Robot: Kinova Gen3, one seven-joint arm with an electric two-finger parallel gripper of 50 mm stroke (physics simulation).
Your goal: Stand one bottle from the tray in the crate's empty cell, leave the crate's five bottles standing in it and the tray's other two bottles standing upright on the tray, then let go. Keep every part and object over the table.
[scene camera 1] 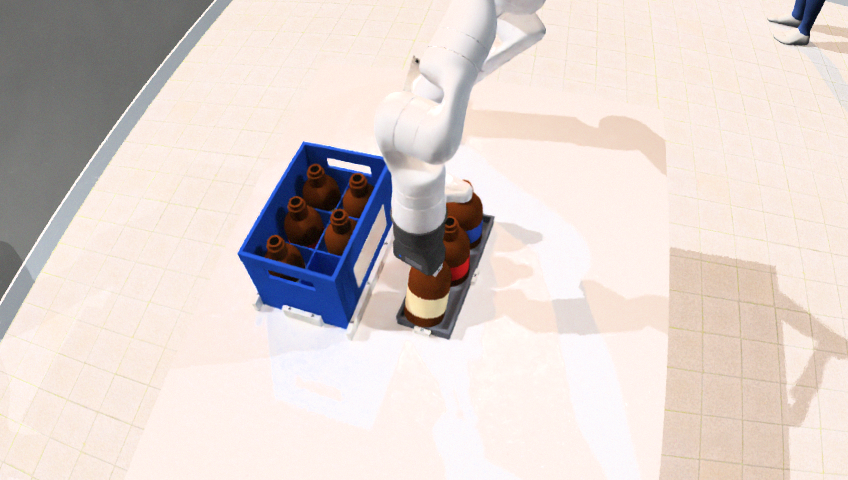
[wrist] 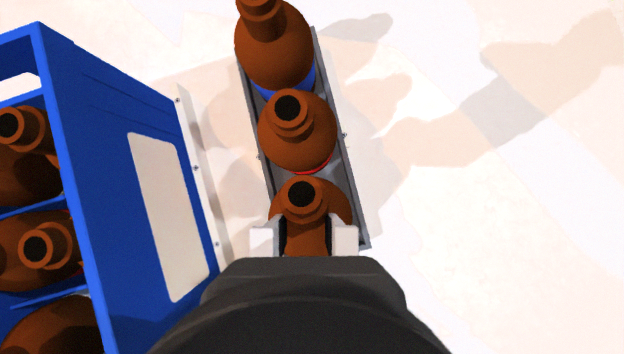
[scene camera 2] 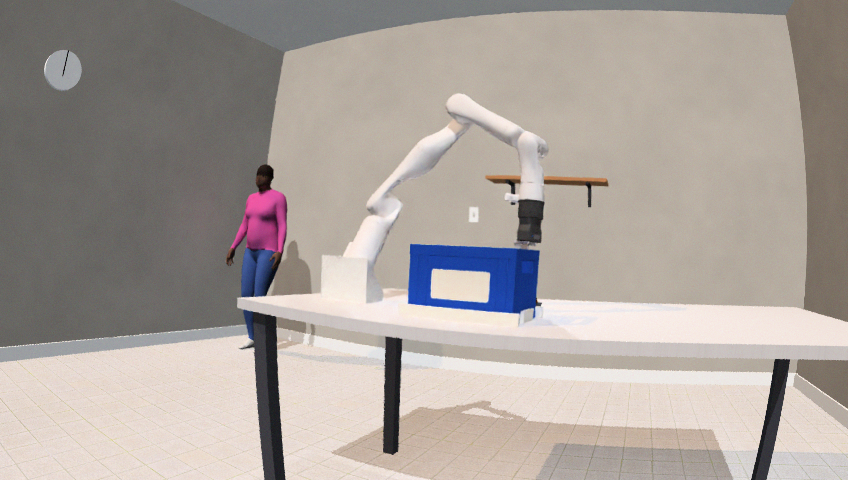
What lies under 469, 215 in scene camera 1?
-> A blue-labelled bottle.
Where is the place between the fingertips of my gripper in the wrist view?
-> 306, 228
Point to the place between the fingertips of my gripper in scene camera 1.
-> At 427, 266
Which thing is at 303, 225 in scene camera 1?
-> A red-labelled bottle.
